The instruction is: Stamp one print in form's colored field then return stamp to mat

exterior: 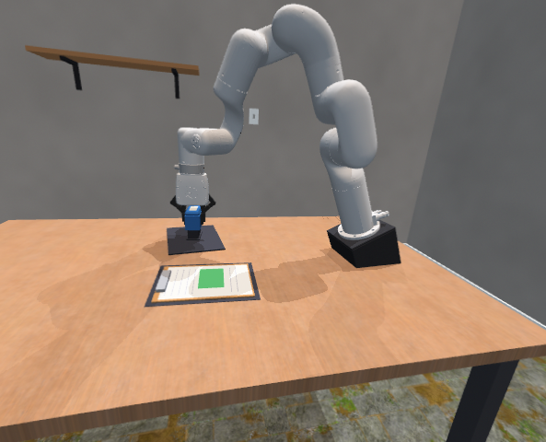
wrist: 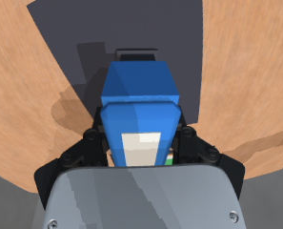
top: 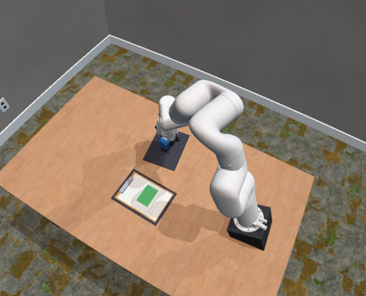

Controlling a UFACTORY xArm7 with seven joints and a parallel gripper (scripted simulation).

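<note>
My hand is 28 cm to the right of the form, 8 cm past it and 7 cm above it. From my hand the other things lie so: dark mat 7 cm below; then blue stamp 2 cm below; then black stamp base 5 cm below.
</note>
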